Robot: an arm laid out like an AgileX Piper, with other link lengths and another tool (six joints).
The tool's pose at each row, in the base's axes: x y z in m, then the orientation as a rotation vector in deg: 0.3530, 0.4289, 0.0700, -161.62, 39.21, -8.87; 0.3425, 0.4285, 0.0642, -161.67, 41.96, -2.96; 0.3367, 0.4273, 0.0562, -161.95, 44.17, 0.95; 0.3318, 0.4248, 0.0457, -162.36, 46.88, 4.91; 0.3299, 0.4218, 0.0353, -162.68, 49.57, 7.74; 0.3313, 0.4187, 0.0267, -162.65, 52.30, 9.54; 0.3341, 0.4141, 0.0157, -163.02, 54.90, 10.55; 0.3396, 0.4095, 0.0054, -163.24, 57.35, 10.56; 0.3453, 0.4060, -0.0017, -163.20, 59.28, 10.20; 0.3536, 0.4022, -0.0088, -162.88, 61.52, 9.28
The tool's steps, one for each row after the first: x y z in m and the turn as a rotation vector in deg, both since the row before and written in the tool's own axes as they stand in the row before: -0.0094, 0.0064, 0.0039, -1.50, -3.56, 2.25; -0.0043, 0.0056, 0.0070, -1.44, -2.20, 1.68; -0.0023, 0.0067, 0.0095, -1.79, -2.08, 1.97; 0.0011, 0.0052, 0.0096, -1.55, -1.33, 1.88; 0.0040, 0.0029, 0.0078, -1.06, -0.75, 1.88; 0.0066, 0.0033, 0.0098, -1.23, -0.13, 1.68; 0.0087, 0.0012, 0.0090, -0.82, 0.42, 1.54; 0.0076, -0.0004, 0.0060, -0.38, 0.48, 1.22; 0.0098, -0.0020, 0.0059, -0.08, 0.77, 1.44
